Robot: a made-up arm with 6 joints.
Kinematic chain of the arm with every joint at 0, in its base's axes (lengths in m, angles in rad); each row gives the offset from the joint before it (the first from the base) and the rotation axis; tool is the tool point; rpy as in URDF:
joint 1: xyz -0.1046 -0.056 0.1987 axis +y
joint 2: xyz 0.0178 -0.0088 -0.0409 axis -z
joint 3: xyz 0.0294 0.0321 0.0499 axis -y
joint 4: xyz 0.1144 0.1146 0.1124 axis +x
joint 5: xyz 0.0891 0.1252 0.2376 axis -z
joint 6: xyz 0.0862 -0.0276 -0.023 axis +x
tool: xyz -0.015 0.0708 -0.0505 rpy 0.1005 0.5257 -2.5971
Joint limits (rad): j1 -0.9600..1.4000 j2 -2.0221..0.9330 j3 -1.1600..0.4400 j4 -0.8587..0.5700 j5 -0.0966..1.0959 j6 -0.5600..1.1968
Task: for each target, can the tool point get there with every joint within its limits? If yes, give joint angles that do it. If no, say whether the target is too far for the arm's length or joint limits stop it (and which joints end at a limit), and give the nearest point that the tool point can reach.
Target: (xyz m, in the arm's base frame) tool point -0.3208 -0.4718 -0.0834
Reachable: no: joint limits stop it (at a limit: joint 1, joint 2, joint 3, joint 4, joint 5) | nearest point -0.1456 -0.3961 -0.1864 | short by 0.217 m
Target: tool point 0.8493 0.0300 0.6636
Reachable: no: too far | nearest point 0.4412 -0.0113 0.4647 | short by 0.456 m
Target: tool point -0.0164 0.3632 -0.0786
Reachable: yes | joints 1.0712 -0.4734 -0.9421 0.0126 0.7367 0.1490
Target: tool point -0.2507 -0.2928 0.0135
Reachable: no: joint limits stop it (at a limit: joint 1, joint 2, joint 3, joint 4, joint 5, joint 6) | nearest point -0.1537 -0.2808 -0.1526 | short by 0.193 m
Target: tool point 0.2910 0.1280 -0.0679
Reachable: yes | joints 0.5275 0.3614 -0.7044 -0.4522 0.1452 -0.2231
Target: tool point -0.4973 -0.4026 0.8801
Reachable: no: too far | nearest point -0.2911 -0.2177 0.6976 | short by 0.332 m
